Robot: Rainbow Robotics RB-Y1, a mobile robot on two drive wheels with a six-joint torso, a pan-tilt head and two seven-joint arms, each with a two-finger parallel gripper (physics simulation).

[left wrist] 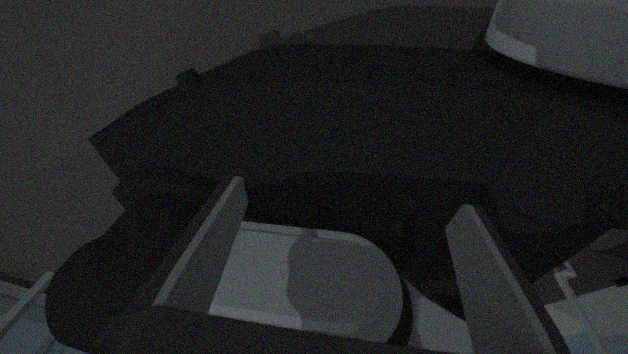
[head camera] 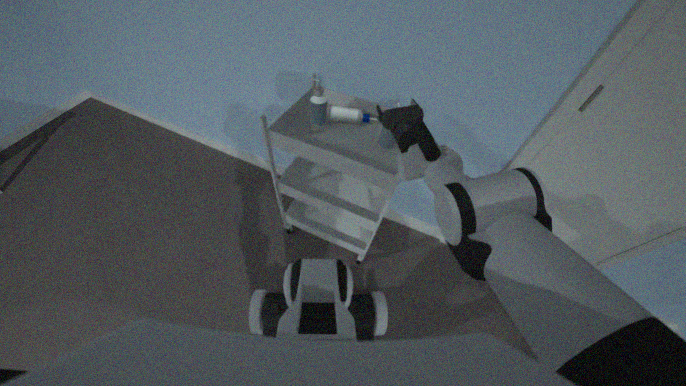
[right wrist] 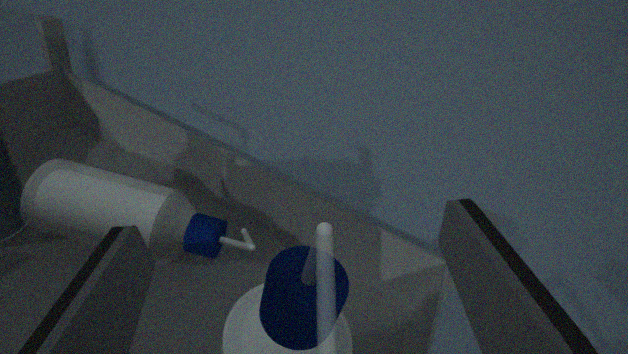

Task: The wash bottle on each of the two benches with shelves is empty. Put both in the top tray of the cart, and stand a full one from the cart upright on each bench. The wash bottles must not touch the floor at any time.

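Labels:
Left wrist view: my right gripper out of frame. Right gripper visible in the right wrist view and the head camera view. On that gripper (right wrist: 503,299), (head camera: 414,104): same spot.

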